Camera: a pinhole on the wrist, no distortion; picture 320 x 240 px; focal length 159.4 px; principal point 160.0 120.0 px. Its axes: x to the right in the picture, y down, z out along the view. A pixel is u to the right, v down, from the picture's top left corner.
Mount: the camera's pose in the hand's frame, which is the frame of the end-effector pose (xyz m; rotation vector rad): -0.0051 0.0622 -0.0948 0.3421 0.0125 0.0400
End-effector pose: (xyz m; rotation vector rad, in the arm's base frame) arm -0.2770 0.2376 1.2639 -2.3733 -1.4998 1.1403
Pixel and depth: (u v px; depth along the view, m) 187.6 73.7 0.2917
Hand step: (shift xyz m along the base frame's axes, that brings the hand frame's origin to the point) -0.1676 0.0583 -0.0845
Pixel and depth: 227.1 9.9 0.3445
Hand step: -0.2585 0.2211 -0.0644
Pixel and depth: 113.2 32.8 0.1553
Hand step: -0.0776 -0.0067 0.0401
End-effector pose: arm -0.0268 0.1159 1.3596 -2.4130 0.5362 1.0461
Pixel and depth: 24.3 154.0 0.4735
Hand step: -0.4701 0.2937 0.0718
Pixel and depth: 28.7 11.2 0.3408
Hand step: -0.1134 0.3593 0.1829
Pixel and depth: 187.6 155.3 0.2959
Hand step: -0.1010 0.0817 -0.1690
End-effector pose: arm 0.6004 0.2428 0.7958 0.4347 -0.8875 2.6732
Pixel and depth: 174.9 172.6 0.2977
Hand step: -0.0013 -0.1732 0.1466
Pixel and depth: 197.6 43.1 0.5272
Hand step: 0.0602 0.0979 0.4768
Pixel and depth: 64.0 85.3 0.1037
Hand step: 0.0569 -0.0115 -0.0291
